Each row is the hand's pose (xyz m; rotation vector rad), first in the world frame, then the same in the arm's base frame.
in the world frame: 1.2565 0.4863 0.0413 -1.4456 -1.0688 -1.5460
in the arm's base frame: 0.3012 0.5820 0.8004 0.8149 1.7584 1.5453
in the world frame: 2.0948 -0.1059 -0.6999 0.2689 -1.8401 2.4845
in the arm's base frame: 0.6165 -0.1142 1.8097 1.3848 0.1912 -2.5240
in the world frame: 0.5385 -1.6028 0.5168 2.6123 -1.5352 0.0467
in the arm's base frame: -1.7547 -0.3020 1.1132 1.3503 -1.4712 1.9715
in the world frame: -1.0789 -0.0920 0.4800 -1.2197 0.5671 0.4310
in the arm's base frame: -1.2457 0.0380 -1.0141 -1.9821 -0.0998 -1.0201
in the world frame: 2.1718 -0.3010 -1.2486 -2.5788 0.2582 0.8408
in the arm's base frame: 0.8225 -0.6428 1.9622 2.4809 -0.7024 1.0246
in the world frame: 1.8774 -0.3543 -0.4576 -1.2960 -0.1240 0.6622
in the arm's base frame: 0.2149 -0.1020 1.7309 -2.4930 -0.5334 -0.5596
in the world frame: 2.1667 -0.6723 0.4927 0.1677 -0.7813 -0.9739
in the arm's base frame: -0.4582 0.5810 2.1412 -0.3581 -2.3780 -0.6327
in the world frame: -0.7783 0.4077 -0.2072 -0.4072 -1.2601 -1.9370
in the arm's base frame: -0.3730 -0.1845 -0.9790 -0.0945 2.4355 1.2532
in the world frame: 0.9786 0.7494 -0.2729 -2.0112 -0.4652 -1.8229
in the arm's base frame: 0.5698 0.3914 0.4306 0.6708 1.0005 1.9944
